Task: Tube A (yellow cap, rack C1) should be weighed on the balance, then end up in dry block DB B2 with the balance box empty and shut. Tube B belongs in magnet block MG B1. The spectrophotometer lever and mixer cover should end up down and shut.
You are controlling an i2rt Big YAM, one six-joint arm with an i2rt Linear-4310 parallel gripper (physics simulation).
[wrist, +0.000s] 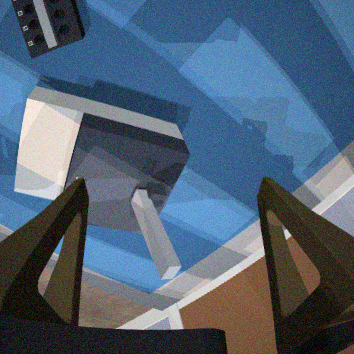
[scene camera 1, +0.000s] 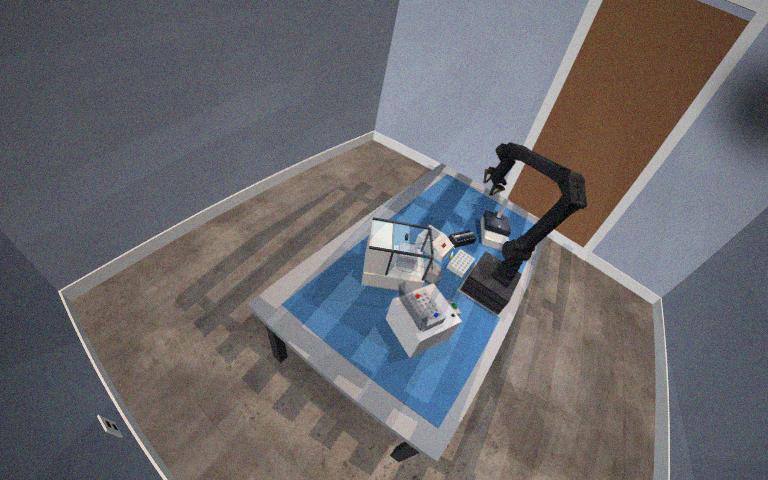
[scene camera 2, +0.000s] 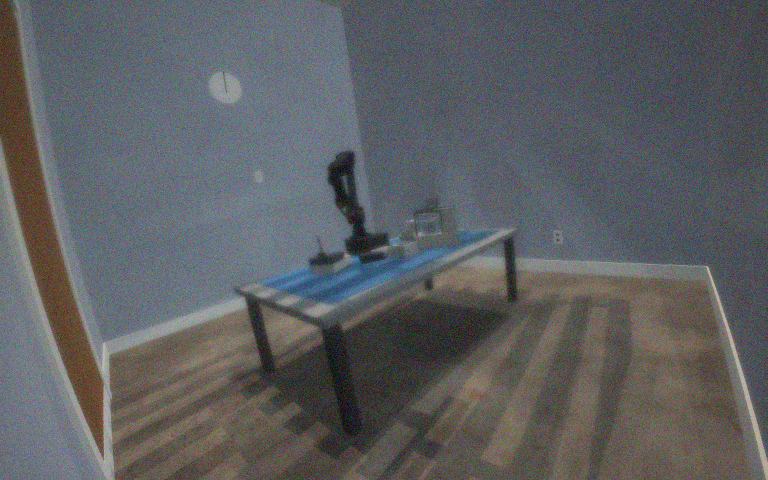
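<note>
My gripper (scene camera 1: 491,185) (wrist: 173,187) is open and empty, above the far end of the table. In the wrist view, the grey spectrophotometer lever (wrist: 156,235) (scene camera 1: 501,208) stands up between the spread fingers, below them and untouched, on its dark-topped body (wrist: 120,165) (scene camera 1: 496,224). The black magnet block (wrist: 62,27) (scene camera 1: 462,237) lies beside it. A small yellow cap (scene camera 1: 451,255) shows at the white rack (scene camera 1: 461,263). The balance (scene camera 1: 387,279) has a clear, black-edged box; its door state is unclear. Tube B cannot be made out.
A white instrument (scene camera 1: 404,331) with a grid block and red and blue spots stands near the arm's base (scene camera 1: 489,285). A smaller white device (scene camera 1: 437,242) with a red mark stands between the balance and magnet block. Which is the mixer is unclear.
</note>
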